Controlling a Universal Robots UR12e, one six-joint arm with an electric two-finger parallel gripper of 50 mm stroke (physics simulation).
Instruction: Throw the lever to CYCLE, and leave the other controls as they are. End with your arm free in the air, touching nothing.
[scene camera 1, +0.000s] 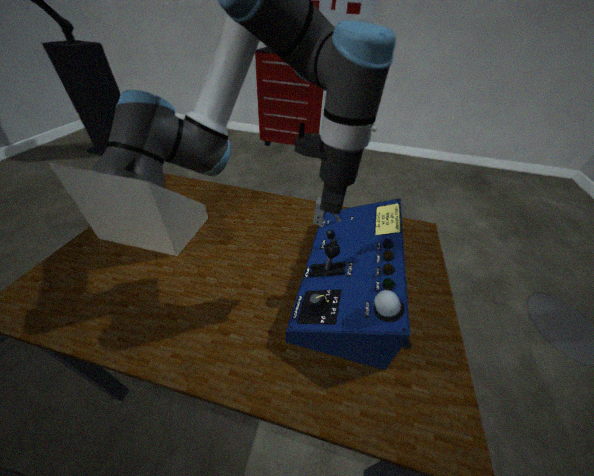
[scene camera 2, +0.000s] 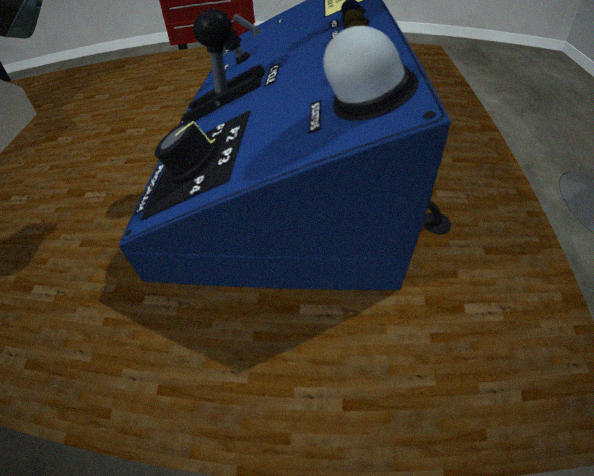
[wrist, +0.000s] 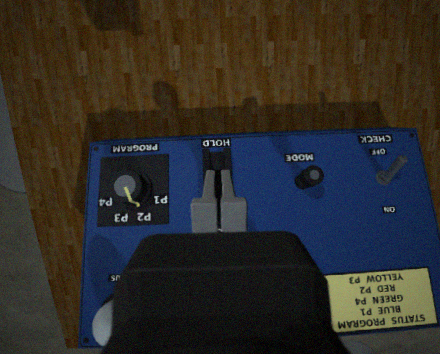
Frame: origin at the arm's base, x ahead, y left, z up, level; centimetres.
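Seen in the pictures: gripper, fingertip midpoint: (scene camera 1: 317, 223) (wrist: 218, 184); arm's base, origin of the base link: (scene camera 1: 130, 183).
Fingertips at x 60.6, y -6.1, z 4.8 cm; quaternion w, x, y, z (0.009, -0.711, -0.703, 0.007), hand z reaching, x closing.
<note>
Pixels of each thing's top centre, then the offset from my fingertips to it. "*": a spot on its surface instead.
- lever's black ball, middle of its top: (scene camera 2: 209, 9) (scene camera 1: 333, 244) dx +4.6, dy +0.0, dz -5.8 cm
- grey stem, surface spot: (scene camera 2: 219, 72) (scene camera 1: 329, 264) * dx +4.7, dy -0.7, dz -12.7 cm
- CYCLE label, surface spot: (scene camera 2: 272, 74) (scene camera 1: 349, 269) * dx +10.3, dy -0.1, dz -13.6 cm
- program knob, middle of its top: (scene camera 2: 177, 127) (wrist: 122, 192) (scene camera 1: 318, 296) dx +3.9, dy -12.0, dz -12.5 cm
- MODE knob, middle of its top: (wrist: 315, 178) (scene camera 2: 228, 30) (scene camera 1: 331, 231) dx +2.9, dy +12.0, dz -11.8 cm
- CHECK toggle, middle of its top: (wrist: 404, 171) (scene camera 2: 244, 13) dx +2.5, dy +24.0, dz -12.6 cm
- yellow note, surface spot: (wrist: 382, 300) (scene camera 1: 388, 217) * dx +19.1, dy +21.1, dz -9.3 cm
The lever's black ball (scene camera 1: 332, 249) (scene camera 2: 213, 30) stands on a grey stem (scene camera 1: 328, 264) (scene camera 2: 219, 72). The stem rises from about the middle of its slot, between the HOLD label (scene camera 1: 306, 272) (wrist: 216, 142) and the CYCLE label (scene camera 1: 349, 269) (scene camera 2: 272, 74). The exact lean of the lever is hard to judge. In the wrist view my fingers hide the ball and the CYCLE label. My gripper (scene camera 1: 319, 224) (wrist: 218, 184) is shut and empty, above the blue panel, apart from the ball, and does not show in scene camera 2.
The program knob (scene camera 2: 185, 150) (wrist: 125, 185) points at P2. The MODE knob (scene camera 1: 330, 234) (wrist: 310, 177) and CHECK toggle (scene camera 2: 246, 23) (wrist: 392, 170), tilted towards OFF, stand beyond the lever. The white status dome (scene camera 1: 388, 303) (scene camera 2: 364, 65) and a yellow note (scene camera 1: 388, 219) (wrist: 382, 300) are on the panel.
</note>
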